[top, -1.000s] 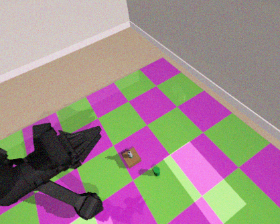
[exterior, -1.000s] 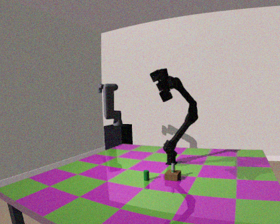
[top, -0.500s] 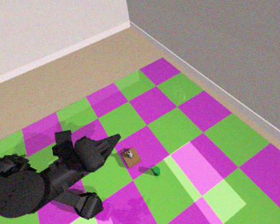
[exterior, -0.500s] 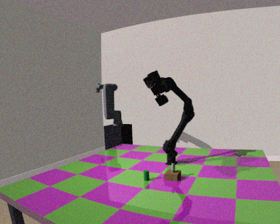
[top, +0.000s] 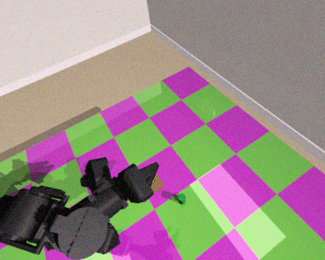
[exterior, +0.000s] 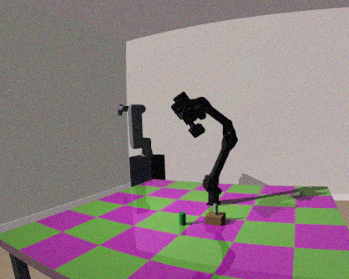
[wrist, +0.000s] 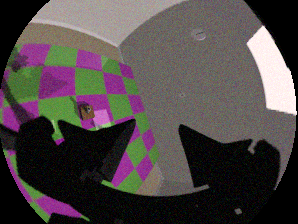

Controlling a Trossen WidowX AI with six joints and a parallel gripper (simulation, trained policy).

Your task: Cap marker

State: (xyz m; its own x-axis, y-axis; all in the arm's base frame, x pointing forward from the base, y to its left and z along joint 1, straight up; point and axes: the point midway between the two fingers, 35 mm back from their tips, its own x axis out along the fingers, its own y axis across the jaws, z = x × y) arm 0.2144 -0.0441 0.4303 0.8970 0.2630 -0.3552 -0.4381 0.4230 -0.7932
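The green cap is 390 mm below my gripper tip and 70 mm ahead of it. The rest, counted from my gripper tip: brown holder block (400 mm below, 130 mm to the left).
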